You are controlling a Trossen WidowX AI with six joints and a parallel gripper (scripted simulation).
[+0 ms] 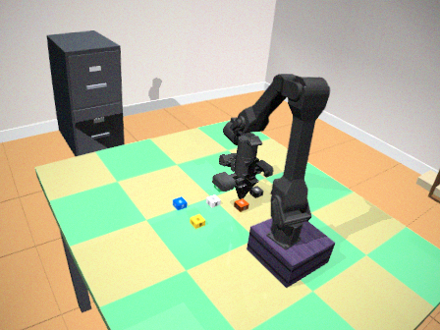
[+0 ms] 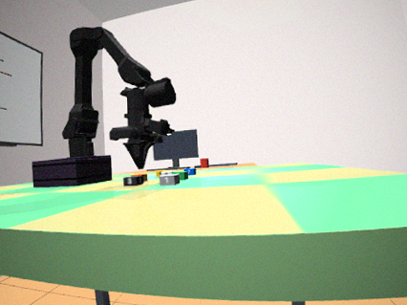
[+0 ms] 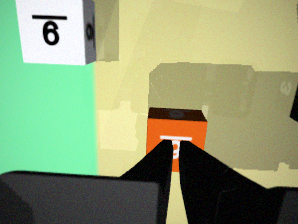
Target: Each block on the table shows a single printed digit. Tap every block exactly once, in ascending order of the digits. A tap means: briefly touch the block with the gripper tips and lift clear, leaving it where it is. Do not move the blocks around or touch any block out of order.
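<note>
Now: gripper tip 2 cm above the orange block and 1 cm past it. Round my gripper tip: dark grey block: 9 cm to the right, 2 cm below, 2 cm ahead; then white block: 6 cm to the left, 6 cm ahead, 2 cm below; then green block: 11 cm ahead, 2 cm to the right, 2 cm below.
</note>
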